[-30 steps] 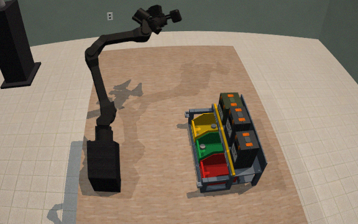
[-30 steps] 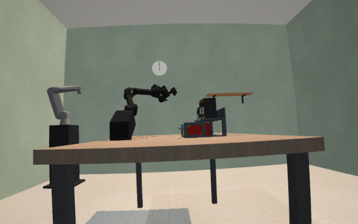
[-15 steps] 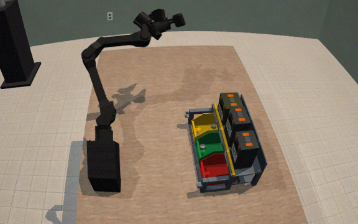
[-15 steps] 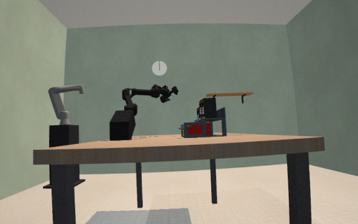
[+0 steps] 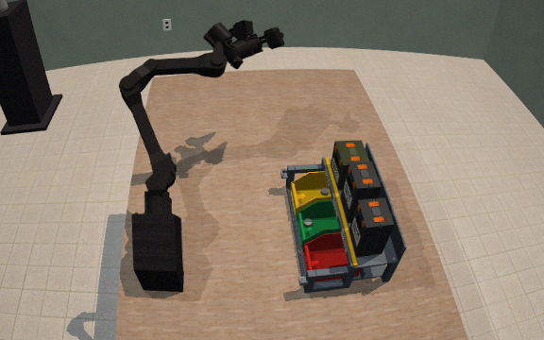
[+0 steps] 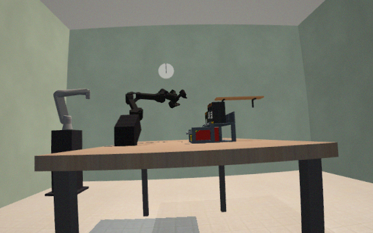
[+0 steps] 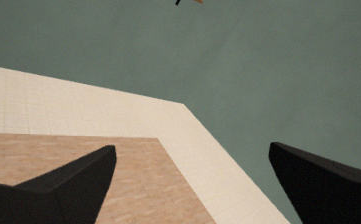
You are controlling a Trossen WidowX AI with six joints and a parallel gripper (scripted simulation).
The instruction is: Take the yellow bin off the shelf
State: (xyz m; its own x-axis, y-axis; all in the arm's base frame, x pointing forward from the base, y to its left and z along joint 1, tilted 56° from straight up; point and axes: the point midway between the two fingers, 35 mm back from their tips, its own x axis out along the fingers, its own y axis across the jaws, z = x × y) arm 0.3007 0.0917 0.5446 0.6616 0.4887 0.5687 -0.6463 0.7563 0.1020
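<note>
The yellow bin is 12 cm ahead of my hand, 37 cm to the right of it and 31 cm below it. Also, from my hand: red bin 13 cm ahead, 59 cm to the right, 31 cm below; yellow rail 16 cm ahead, 48 cm to the right, 24 cm below; green bin 12 cm ahead, 48 cm to the right, 31 cm below.
</note>
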